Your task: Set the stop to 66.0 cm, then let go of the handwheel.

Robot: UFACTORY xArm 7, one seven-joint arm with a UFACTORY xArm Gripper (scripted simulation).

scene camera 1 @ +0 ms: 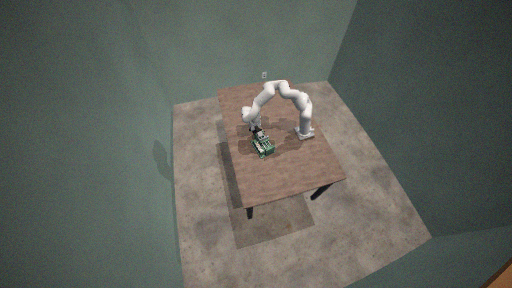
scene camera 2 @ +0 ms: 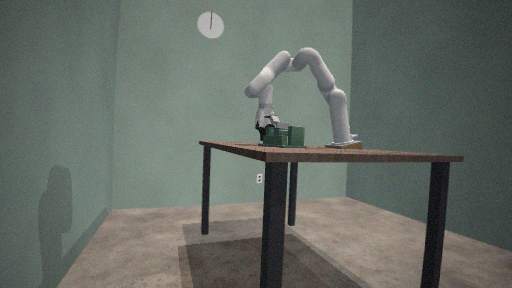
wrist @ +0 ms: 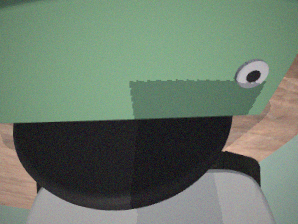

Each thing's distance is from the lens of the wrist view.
black handwheel [wrist: 108, 164]: 0.05 m
